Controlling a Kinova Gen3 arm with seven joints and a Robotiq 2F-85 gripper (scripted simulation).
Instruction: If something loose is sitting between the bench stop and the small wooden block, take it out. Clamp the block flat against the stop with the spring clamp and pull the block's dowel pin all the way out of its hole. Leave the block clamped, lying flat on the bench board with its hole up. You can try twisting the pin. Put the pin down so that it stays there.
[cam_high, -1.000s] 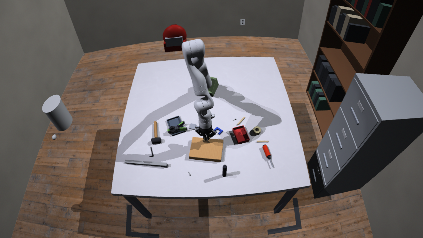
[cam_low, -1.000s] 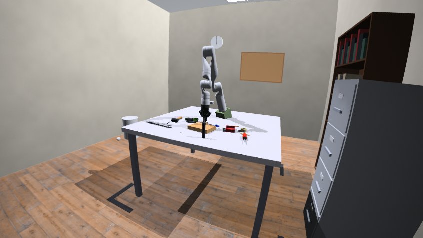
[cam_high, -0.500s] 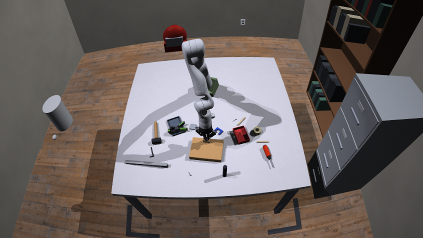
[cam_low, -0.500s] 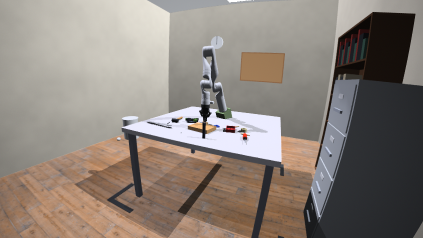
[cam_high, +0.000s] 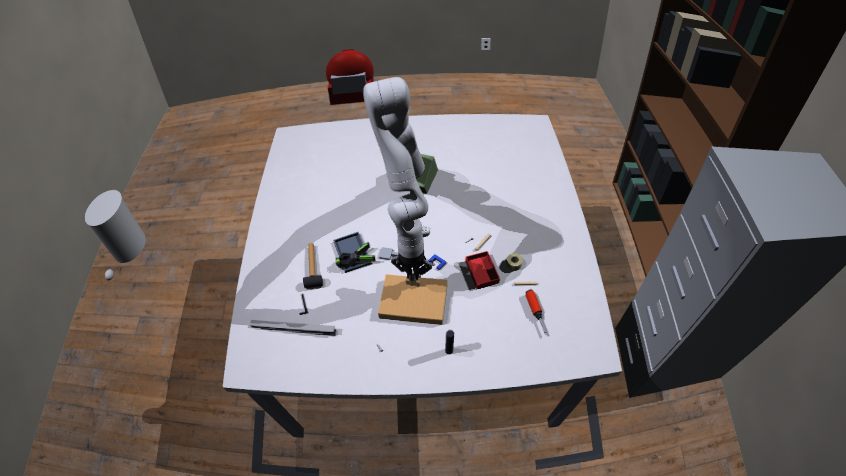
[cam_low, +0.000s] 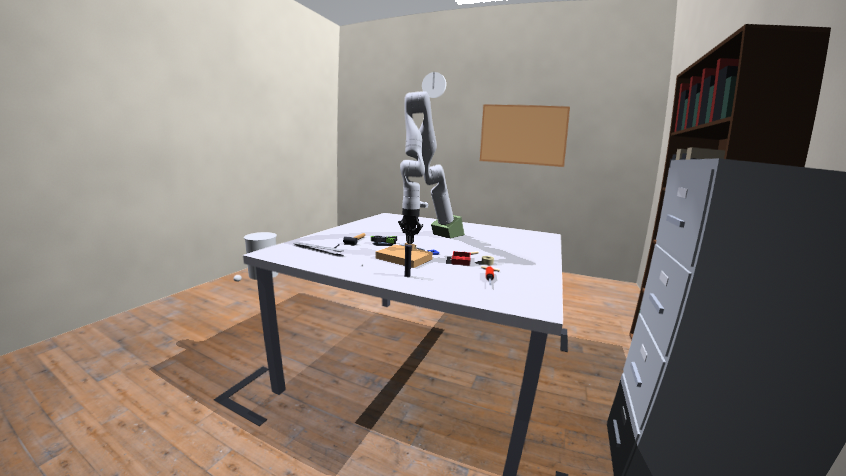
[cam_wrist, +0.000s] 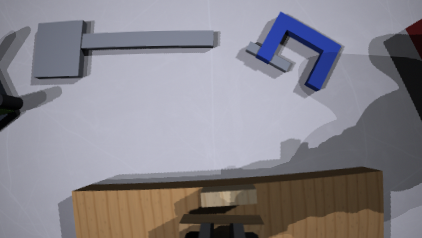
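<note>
Now: hand 2 cm above the round dowel pin. From my hand the other things lie so: grey t-shaped tool 14 cm behind, 5 cm to the right, 7 cm below; wooden bench board 5 cm ahead, 5 cm below; wooden block 3 cm below.
</note>
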